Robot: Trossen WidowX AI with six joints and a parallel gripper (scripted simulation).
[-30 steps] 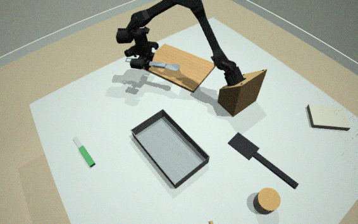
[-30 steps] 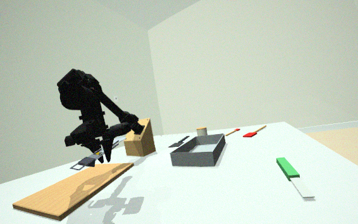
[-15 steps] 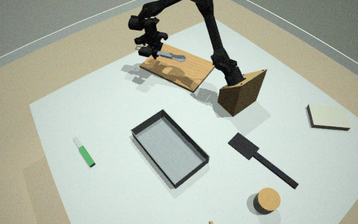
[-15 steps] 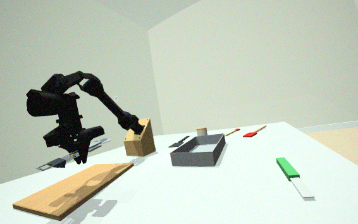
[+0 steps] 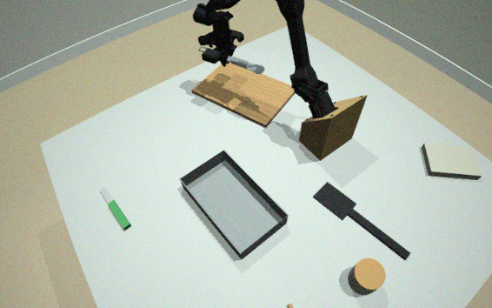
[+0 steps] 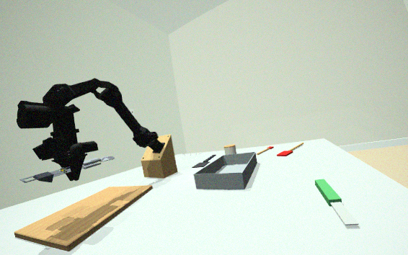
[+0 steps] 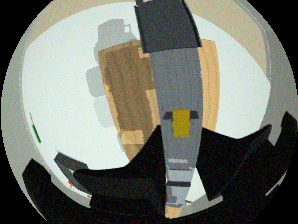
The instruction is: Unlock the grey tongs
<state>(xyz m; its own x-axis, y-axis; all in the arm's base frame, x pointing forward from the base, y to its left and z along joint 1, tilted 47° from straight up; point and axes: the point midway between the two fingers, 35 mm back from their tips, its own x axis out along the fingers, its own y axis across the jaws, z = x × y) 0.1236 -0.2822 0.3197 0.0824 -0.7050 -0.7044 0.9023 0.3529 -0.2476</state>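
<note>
My gripper tip is now 4 cm below the yellow lock piece, 2 cm to the left of it and 1 cm short of it. Round my gripper tip: black spatula: 71 cm to the left, 12 cm below, 4 cm behind; roasting tin: 47 cm to the left, 25 cm ahead, 9 cm below; wooden board: 11 cm below, 5 cm to the left, 4 cm behind.
</note>
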